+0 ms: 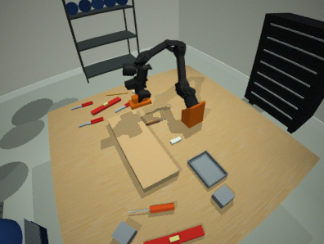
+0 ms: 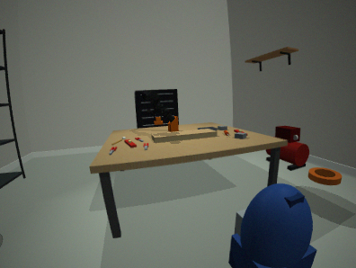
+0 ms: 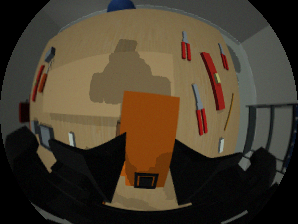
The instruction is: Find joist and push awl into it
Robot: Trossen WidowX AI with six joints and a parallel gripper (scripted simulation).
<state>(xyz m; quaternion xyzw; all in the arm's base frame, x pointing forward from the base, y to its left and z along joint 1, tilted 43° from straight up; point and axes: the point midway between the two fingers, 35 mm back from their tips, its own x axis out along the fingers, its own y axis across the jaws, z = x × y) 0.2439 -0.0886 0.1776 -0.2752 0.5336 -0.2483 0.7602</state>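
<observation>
The indicator window lies 40 mm behind my gripper tip and 30 mm above it. The rest, counted from my gripper tip: orange stud finder: 20 mm behind, 20 mm above; grey tray: 500 mm to the left, 130 mm below, 110 mm behind; awl: 130 mm below, 80 mm to the left, 80 mm behind.
</observation>
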